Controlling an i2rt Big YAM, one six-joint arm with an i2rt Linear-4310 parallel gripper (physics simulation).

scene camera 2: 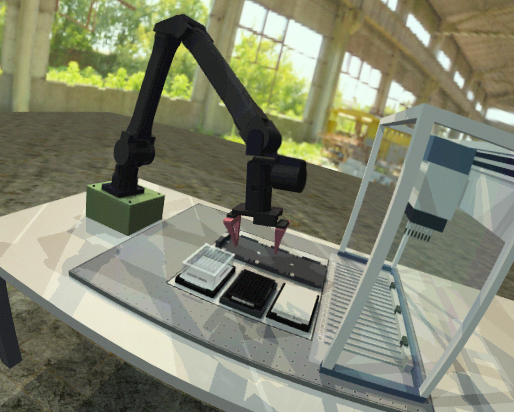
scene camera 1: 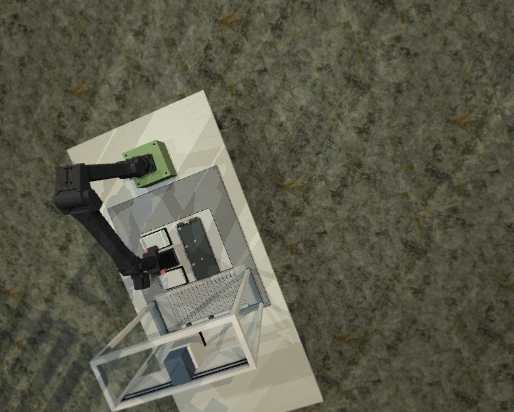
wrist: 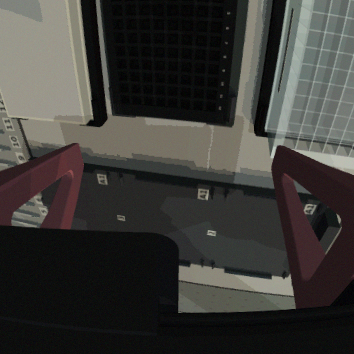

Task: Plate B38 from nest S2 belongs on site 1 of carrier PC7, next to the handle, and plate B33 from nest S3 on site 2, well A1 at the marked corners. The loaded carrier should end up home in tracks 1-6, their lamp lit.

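Seen in the pictures: gripper, fingertip midpoint: (scene camera 2: 255, 249) (scene camera 1: 162, 259) (wrist: 176, 154); arm's base, origin of the base link: (scene camera 2: 123, 190) (scene camera 1: 142, 165).
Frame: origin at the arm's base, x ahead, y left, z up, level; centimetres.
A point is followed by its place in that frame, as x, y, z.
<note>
The dark carrier (scene camera 1: 198, 250) {49.7, 11.2, -7.3} (scene camera 2: 295, 267) {56.0, 10.9, -7.3} (wrist: 160, 212) {50.0, 9.5, -7.3} lies beside the row of three nests. In the wrist view it shows A1 marks and site numbers, and its sites look bare. A black plate (scene camera 1: 168, 259) {49.9, -5.5, -5.8} (scene camera 2: 250, 290) {50.5, -10.6, -5.8} (wrist: 170, 55) {49.8, -7.1, -6.3} sits in the middle nest, a white plate (scene camera 1: 174, 278) {60.7, -5.6, -5.8} (scene camera 2: 296, 302) {61.0, -8.0, -5.8} (wrist: 45, 60) {59.3, -6.1, -5.7} in the nest nearer the tracks, and a clear-topped plate (scene camera 1: 156, 240) {38.1, -7.4, -3.6} (scene camera 2: 207, 265) {39.9, -12.5, -2.9} (wrist: 320, 75) {40.6, -8.2, -4.2} in the nest nearer the arm's base. Plate and nest names are not readable. My gripper (scene camera 1: 154, 261) {47.7, -4.9, 1.5} (scene camera 2: 256, 248) {47.7, -4.9, 1.5} (wrist: 176, 154) {47.7, -4.9, 1.5} is open and empty, pointing down above the nests and carrier.
The ribbed track deck (scene camera 1: 205, 297) {76.0, 6.6, -8.3} (scene camera 2: 357, 300) {71.2, -23.5, 8.9} lies beyond the white plate, under a pale frame (scene camera 1: 170, 339) {69.3, 9.6, 39.6} (scene camera 2: 382, 240) {71.2, -23.5, 19.6}. A blue and white pipetting head (scene camera 1: 179, 366) {81.2, 8.3, 37.6} (scene camera 2: 445, 185) hangs inside the frame. The arm stands on a green block (scene camera 1: 166, 162) {1.6, 10.9, -2.6} (scene camera 2: 125, 210) {8.3, -6.8, -2.0}. No lit lamp is discernible.
</note>
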